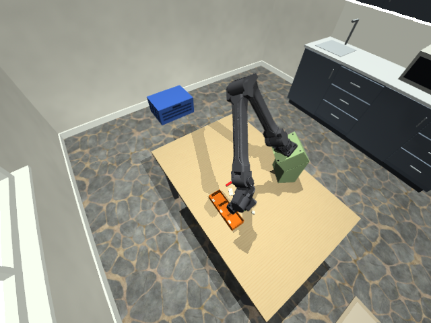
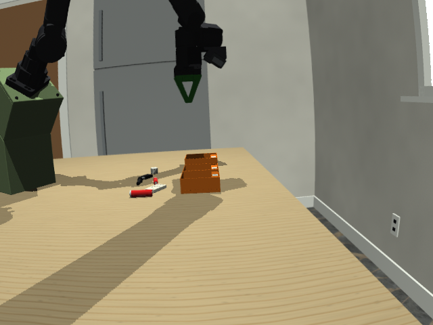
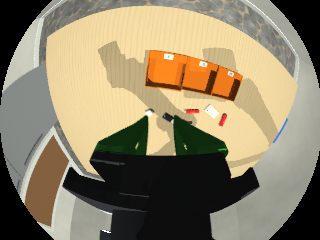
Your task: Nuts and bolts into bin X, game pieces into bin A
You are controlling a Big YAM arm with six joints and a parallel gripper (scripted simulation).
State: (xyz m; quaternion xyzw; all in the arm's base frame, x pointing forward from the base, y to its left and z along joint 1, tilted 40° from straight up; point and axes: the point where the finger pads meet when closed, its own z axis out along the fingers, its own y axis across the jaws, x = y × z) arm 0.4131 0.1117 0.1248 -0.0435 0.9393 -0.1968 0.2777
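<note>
The white die is 190 mm below my hand, 100 mm behind it and 40 mm to the left of it. Round my hand: black USB stick (190 mm below, 130 mm behind, 20 mm to the right); then dark bolt (190 mm below, 140 mm behind, 70 mm to the right); then orange three-compartment bin tray (170 mm below, 90 mm to the right, 10 mm ahead).
</note>
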